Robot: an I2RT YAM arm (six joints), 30 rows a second.
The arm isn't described. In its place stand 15 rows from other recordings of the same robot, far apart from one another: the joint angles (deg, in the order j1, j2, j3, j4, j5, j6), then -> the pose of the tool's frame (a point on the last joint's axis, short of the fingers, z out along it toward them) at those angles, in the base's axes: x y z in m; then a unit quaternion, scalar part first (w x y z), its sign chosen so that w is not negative.
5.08 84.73 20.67 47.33 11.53 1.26 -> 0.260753 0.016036 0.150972 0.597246 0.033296 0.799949 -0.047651
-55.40 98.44 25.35 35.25 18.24 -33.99 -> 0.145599 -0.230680 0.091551 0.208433 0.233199 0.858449 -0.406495
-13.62 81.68 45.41 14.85 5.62 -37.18 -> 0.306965 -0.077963 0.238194 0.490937 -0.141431 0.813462 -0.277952
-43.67 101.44 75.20 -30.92 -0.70 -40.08 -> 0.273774 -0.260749 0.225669 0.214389 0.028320 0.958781 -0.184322
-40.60 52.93 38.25 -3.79 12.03 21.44 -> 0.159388 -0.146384 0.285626 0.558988 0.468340 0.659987 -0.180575
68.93 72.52 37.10 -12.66 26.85 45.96 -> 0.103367 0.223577 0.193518 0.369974 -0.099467 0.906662 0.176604
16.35 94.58 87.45 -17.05 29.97 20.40 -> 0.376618 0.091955 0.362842 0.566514 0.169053 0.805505 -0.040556
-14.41 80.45 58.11 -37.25 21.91 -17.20 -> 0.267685 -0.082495 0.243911 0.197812 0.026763 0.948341 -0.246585
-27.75 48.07 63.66 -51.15 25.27 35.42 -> 0.125529 -0.083216 0.371787 0.458342 0.539712 0.686777 -0.164228
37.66 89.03 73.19 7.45 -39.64 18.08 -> 0.277397 0.242777 0.353515 0.423492 -0.339432 0.664053 0.514271
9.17 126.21 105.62 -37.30 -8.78 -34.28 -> 0.477385 0.082568 0.204037 0.285145 -0.374337 0.882283 0.011859
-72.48 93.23 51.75 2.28 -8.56 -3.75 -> 0.108247 -0.325297 0.190736 0.378146 0.482053 0.761656 -0.210977
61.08 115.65 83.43 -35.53 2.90 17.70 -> 0.202276 0.362397 0.170222 0.164829 -0.357987 0.913249 0.103217
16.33 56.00 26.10 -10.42 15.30 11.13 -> 0.191956 0.046452 0.192152 0.433123 0.015065 0.901019 -0.018535
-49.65 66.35 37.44 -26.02 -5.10 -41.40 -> 0.145152 -0.165967 0.199824 0.241145 0.055152 0.951085 -0.185051
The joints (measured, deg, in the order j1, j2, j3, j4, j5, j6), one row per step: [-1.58 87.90 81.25 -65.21 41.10 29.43]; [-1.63 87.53 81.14 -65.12 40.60 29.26]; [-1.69 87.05 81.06 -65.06 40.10 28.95]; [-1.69 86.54 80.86 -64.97 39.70 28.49]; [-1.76 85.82 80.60 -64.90 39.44 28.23]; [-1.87 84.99 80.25 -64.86 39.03 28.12]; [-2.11 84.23 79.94 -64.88 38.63 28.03]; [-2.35 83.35 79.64 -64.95 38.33 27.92]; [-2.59 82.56 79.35 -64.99 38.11 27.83]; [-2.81 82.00 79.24 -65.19 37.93 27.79]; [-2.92 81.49 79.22 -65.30 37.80 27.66]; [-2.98 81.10 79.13 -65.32 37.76 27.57]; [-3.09 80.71 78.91 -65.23 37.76 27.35]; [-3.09 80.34 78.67 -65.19 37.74 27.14]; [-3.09 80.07 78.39 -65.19 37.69 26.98]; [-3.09 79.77 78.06 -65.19 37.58 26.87]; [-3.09 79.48 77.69 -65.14 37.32 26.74]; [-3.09 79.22 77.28 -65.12 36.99 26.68]
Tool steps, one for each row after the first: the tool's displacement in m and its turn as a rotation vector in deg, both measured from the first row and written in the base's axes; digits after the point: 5 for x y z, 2 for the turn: [-0.00122 0.00001 0.00107 0.43 -0.25 0.23]; [-0.00285 0.00000 0.00278 0.82 -0.52 0.55]; [-0.00466 0.00024 0.00408 1.08 -0.63 1.02]; [-0.00738 0.00010 0.00608 1.24 -1.00 1.23]; [-0.01064 -0.00015 0.00803 1.58 -1.46 1.34]; [-0.01380 -0.00102 0.00978 1.91 -1.85 1.31]; [-0.01751 -0.00189 0.01208 2.14 -2.31 1.26]; [-0.02086 -0.00278 0.01402 2.29 -2.72 1.17]; [-0.02347 -0.00361 0.01572 2.43 -2.96 1.05]; [-0.02563 -0.00395 0.01771 2.50 -3.26 1.09]; [-0.02724 -0.00413 0.01891 2.49 -3.49 1.11]; [-0.02881 -0.00455 0.01954 2.42 -3.61 1.17]; [-0.03033 -0.00446 0.01993 2.37 -3.64 1.33]; [-0.03155 -0.00437 0.01965 2.38 -3.53 1.46]; [-0.03291 -0.00424 0.01922 2.46 -3.44 1.58]; [-0.03416 -0.00405 0.01852 2.67 -3.34 1.77]; [-0.03535 -0.00382 0.01745 2.97 -3.19 1.93]
